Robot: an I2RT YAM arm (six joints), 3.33 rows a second.
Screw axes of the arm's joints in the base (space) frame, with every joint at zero. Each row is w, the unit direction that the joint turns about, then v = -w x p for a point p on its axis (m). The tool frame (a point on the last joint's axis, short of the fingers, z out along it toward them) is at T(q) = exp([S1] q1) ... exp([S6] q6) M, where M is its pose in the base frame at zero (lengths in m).
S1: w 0 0 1 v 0 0 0
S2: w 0 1 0 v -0.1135 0 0.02
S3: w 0 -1 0 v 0.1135 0 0.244
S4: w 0 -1 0 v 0.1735 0 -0.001
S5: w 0 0 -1 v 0 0.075 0
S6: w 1 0 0 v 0 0.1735 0
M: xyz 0.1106 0 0.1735 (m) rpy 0 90 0 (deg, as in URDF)
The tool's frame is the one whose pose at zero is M.
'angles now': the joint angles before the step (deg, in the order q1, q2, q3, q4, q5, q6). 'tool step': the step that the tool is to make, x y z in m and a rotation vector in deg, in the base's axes. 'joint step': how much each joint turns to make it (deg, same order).
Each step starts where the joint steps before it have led.
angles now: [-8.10 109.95 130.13 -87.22 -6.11 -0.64]
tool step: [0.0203 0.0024 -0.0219 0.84 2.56 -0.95]
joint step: [0.80 3.61 -0.14 1.29 0.19 1.82]
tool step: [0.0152 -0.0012 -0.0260 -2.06 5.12 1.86]
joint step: [0.29 3.89 -0.04 -1.10 2.07 -2.33]
